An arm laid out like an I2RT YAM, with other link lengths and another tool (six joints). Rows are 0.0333 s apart.
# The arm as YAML. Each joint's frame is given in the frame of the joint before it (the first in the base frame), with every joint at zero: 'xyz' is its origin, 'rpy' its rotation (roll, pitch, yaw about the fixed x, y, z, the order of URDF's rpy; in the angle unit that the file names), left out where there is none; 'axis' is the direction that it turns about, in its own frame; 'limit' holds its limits. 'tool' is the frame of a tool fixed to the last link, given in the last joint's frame.
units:
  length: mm
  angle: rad
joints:
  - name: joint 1
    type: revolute
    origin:
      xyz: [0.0, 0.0, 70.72]
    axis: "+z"
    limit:
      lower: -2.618
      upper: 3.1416
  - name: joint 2
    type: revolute
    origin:
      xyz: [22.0, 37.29, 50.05]
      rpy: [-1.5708, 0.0, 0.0]
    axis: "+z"
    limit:
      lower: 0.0
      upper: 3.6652
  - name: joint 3
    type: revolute
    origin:
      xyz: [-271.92, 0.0, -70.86]
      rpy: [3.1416, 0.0, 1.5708]
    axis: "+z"
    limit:
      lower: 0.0
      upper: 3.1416
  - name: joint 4
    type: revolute
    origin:
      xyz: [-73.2, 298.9, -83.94]
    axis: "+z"
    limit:
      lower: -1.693
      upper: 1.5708
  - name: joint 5
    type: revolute
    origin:
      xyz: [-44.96, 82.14, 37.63]
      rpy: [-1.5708, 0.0, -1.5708]
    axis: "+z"
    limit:
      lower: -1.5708
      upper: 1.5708
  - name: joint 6
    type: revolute
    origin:
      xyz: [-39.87, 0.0, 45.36]
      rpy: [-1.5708, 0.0, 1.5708]
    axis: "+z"
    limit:
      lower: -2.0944
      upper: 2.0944
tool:
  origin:
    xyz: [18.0, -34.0, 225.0]
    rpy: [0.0, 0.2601, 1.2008]
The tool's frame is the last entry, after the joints.
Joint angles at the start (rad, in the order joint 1, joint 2, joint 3, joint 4, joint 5, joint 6):
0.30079 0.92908 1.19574 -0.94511 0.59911 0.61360
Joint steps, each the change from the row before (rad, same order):
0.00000 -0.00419 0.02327 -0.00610 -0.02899 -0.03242
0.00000 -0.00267 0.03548 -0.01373 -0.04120 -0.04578
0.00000 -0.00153 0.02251 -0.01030 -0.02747 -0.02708
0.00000 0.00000 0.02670 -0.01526 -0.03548 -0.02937
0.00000 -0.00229 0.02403 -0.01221 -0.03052 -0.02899
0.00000 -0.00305 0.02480 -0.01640 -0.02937 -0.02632
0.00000 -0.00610 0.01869 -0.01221 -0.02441 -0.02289
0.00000 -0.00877 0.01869 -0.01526 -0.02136 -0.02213
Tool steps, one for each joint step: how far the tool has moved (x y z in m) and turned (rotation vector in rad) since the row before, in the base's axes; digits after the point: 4 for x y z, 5 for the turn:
-0.0008 0.0065 0.0090 -0.00211 -0.00428 0.03950
-0.0020 0.0091 0.0119 -0.00600 -0.00239 0.05639
-0.0019 0.0060 0.0072 -0.00276 -0.00127 0.03607
-0.0028 0.0078 0.0072 -0.00147 0.00187 0.04398
-0.0030 0.0065 0.0078 -0.00366 -0.00268 0.03992
-0.0042 0.0059 0.0075 -0.00334 -0.00177 0.03776
-0.0042 0.0047 0.0068 -0.00312 -0.00494 0.03198
-0.0055 0.0035 0.0070 -0.00453 -0.00578 0.02907

